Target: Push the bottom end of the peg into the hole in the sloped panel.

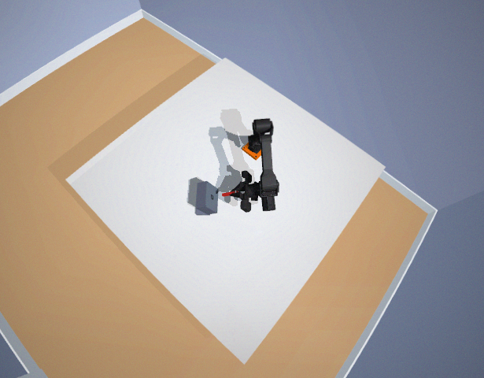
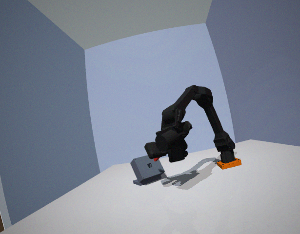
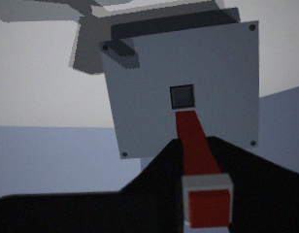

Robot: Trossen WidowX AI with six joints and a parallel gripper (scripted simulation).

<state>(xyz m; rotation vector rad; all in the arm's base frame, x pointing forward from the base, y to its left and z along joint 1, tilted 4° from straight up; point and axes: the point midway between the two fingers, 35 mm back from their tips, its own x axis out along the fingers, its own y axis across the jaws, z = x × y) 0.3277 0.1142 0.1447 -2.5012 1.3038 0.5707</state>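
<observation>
Now: the grey sloped panel 90 mm to the right of my gripper tip, 70 mm ahead of it and 60 mm below it. From my gripper tip the other things lie so: red square peg 10 mm to the left, 10 mm behind, 10 mm above.
</observation>
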